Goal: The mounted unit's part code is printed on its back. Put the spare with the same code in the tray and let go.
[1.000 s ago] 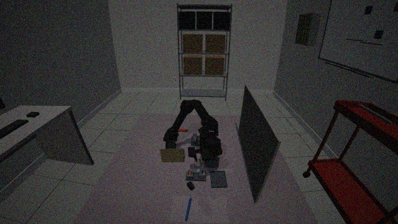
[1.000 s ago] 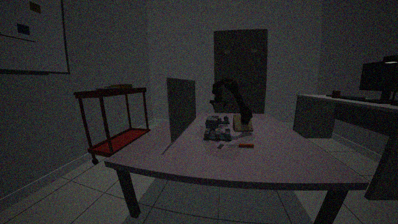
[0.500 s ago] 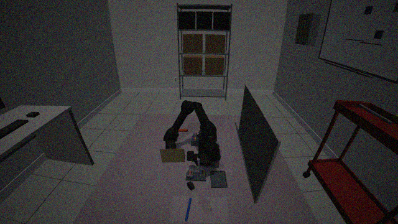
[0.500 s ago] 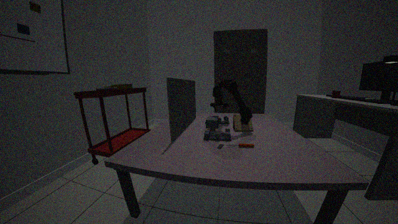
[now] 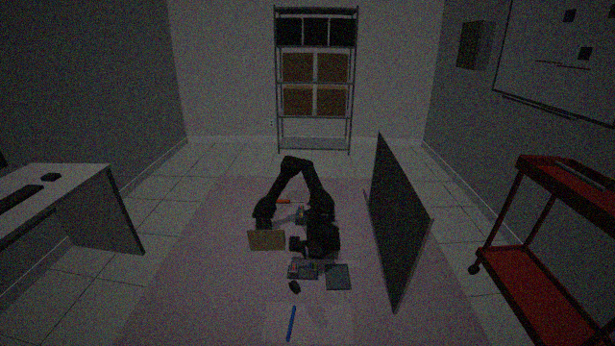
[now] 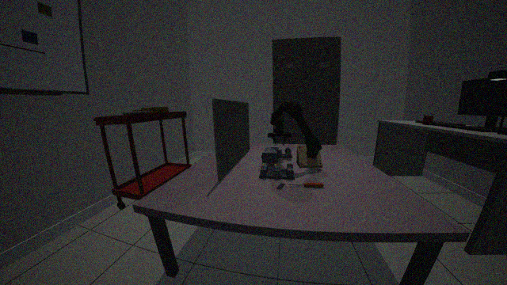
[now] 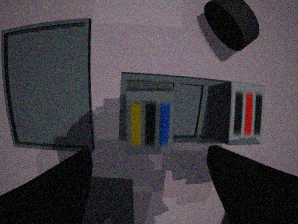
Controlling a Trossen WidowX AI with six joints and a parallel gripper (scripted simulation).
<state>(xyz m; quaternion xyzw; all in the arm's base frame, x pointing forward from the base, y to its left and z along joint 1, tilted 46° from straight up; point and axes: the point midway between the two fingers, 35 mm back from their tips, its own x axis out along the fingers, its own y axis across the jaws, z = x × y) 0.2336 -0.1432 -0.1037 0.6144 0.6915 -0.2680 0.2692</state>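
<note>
Now: the black puck 9 cm to the right of my gripper tip, 7 cm below it and 7 cm behind it. The rest, counted from my gripper tip: blue pen (23 cm to the right, 9 cm below, 8 cm behind); then tall dark panel (31 cm ahead, 15 cm to the left, 13 cm above).
</note>
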